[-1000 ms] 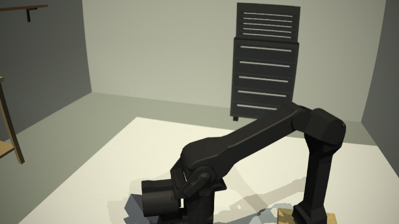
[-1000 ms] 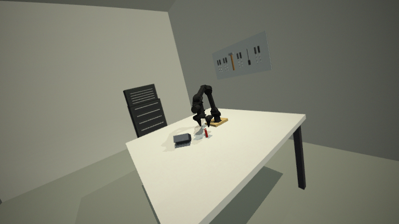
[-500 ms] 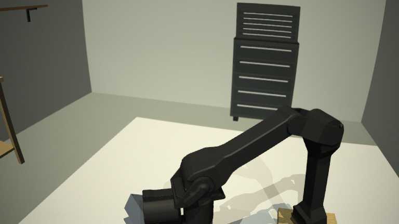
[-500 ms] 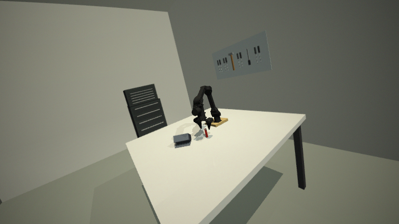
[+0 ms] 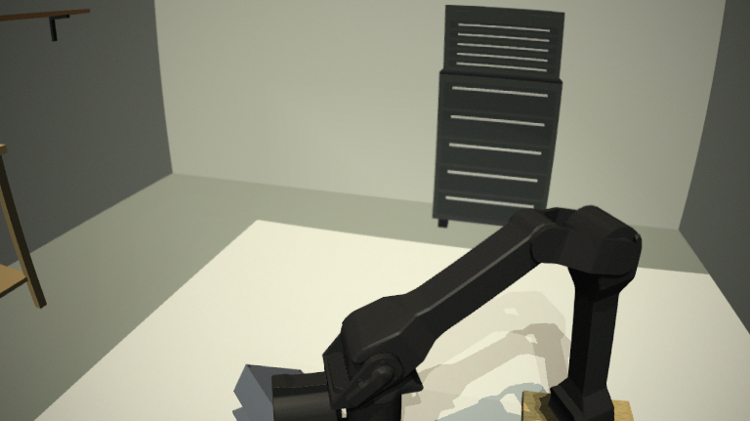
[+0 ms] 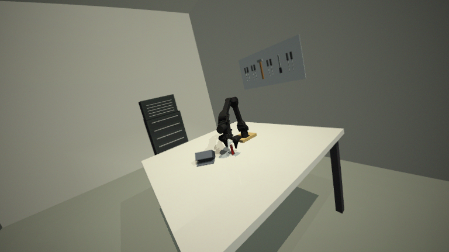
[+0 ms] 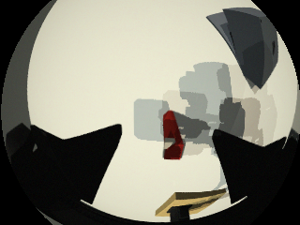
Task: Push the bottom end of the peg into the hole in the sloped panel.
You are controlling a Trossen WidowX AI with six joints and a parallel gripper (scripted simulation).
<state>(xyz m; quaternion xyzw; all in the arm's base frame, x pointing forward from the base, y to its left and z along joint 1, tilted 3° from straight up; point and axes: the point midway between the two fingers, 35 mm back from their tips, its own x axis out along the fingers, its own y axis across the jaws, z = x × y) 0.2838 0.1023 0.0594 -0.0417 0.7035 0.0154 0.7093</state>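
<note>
The red peg is right at my gripper tip. The rest, counted from my gripper tip: grey sloped panel (16 cm ahead, 14 cm to the right, 1 cm below).
</note>
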